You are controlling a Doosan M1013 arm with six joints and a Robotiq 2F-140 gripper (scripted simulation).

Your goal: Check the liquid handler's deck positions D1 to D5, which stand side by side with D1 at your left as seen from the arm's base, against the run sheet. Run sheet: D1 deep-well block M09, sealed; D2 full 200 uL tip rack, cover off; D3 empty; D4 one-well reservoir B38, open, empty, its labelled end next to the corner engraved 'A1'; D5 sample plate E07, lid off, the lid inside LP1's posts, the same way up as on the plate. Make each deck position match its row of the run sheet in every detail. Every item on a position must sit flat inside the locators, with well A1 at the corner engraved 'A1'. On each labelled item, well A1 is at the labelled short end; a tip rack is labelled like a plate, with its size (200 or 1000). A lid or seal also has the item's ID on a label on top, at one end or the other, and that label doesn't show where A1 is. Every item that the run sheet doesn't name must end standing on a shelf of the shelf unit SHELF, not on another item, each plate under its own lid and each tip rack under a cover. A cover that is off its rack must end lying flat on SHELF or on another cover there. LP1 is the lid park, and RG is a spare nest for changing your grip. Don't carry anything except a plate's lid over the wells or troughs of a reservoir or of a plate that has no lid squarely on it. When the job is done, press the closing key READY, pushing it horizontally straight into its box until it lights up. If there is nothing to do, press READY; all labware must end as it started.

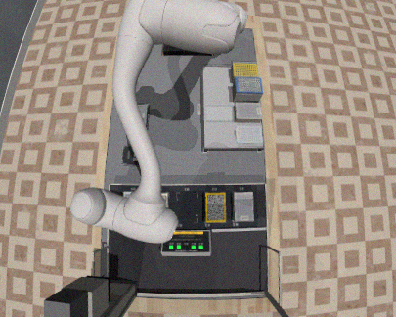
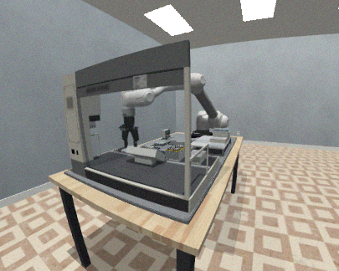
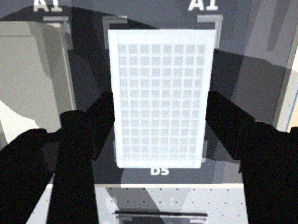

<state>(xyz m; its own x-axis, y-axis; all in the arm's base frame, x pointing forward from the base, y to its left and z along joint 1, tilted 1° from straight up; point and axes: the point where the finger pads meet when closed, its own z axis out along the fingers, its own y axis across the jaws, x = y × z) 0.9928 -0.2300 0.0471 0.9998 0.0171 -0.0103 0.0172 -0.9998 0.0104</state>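
Now: hand 20 mm above the white well plate. From my hand the other things lie so: dark nest: 250 mm behind, 10 mm to the right, 80 mm below; then yellow tip rack: 10 mm ahead, 380 mm to the left, 10 mm above; then cream one-well reservoir: 120 mm to the left, 20 mm below.
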